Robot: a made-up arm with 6 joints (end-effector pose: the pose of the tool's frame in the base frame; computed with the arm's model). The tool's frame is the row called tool. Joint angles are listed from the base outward.
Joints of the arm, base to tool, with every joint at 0 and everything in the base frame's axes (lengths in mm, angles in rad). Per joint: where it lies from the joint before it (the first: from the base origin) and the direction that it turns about. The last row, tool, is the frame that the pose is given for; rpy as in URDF.
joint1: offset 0 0 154.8 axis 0 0 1
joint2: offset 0 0 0 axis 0.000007 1 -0.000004
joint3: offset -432.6 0 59.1 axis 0.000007 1 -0.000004
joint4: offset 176.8 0 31.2 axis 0.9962 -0.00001 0.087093
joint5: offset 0 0 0 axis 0.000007 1 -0.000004
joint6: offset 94.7 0 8.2 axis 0.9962 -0.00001 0.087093
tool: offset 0 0 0 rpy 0 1.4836 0
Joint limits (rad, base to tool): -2.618..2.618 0..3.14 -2.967..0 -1.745..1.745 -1.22..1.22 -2.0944..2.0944
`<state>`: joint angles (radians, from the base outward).
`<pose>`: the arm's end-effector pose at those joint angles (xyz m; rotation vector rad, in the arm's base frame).
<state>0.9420 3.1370 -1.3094 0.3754 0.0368 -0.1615</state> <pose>0.2335 0.3233 -0.1743 1.0523 -2.7665 0.1486</pose>
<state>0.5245 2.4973 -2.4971 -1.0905 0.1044 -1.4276</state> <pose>0.5694 0.3192 0.4022 -1.7748 0.1758 -1.5986</pose>
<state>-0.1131 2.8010 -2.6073 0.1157 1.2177 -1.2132</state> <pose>0.6273 -0.0609 0.1486 -1.4709 2.4721 -0.0906</pose>
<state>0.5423 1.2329 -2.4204 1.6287 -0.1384 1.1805</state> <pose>-0.0124 -0.0226 0.8480 -0.4921 -0.0064 -2.9137</pose>
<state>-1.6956 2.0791 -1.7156 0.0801 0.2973 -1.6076</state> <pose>-0.0623 -0.5146 0.4187 -0.2079 -2.7329 1.4939</pose>
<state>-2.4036 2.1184 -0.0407 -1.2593 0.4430 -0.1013</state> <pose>-0.1524 -0.0861 0.2504 -1.2638 -2.4563 -0.9357</pose>
